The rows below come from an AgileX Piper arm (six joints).
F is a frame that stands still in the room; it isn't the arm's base.
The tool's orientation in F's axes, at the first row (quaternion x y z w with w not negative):
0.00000, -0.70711, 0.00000, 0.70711
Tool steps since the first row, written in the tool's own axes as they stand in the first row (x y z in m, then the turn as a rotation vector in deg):
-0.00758, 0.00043, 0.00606, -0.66, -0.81, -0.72
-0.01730, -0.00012, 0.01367, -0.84, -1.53, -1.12
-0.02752, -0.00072, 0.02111, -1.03, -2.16, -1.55
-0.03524, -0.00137, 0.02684, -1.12, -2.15, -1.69
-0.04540, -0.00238, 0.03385, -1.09, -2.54, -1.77
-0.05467, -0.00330, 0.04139, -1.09, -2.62, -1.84
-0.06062, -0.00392, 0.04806, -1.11, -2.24, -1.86
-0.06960, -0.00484, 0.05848, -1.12, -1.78, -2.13
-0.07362, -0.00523, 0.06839, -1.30, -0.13, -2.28
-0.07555, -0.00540, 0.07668, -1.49, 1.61, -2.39
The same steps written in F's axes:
-0.00606, 0.00043, -0.00758, 0.72, -0.81, -0.66
-0.01367, -0.00012, -0.01730, 1.12, -1.53, -0.84
-0.02111, -0.00072, -0.02752, 1.55, -2.16, -1.03
-0.02684, -0.00137, -0.03524, 1.69, -2.15, -1.12
-0.03385, -0.00238, -0.04540, 1.77, -2.54, -1.09
-0.04139, -0.00330, -0.05467, 1.84, -2.62, -1.09
-0.04806, -0.00392, -0.06062, 1.86, -2.24, -1.11
-0.05848, -0.00484, -0.06960, 2.13, -1.78, -1.12
-0.06839, -0.00523, -0.07362, 2.28, -0.13, -1.30
-0.07668, -0.00540, -0.07555, 2.39, 1.61, -1.49

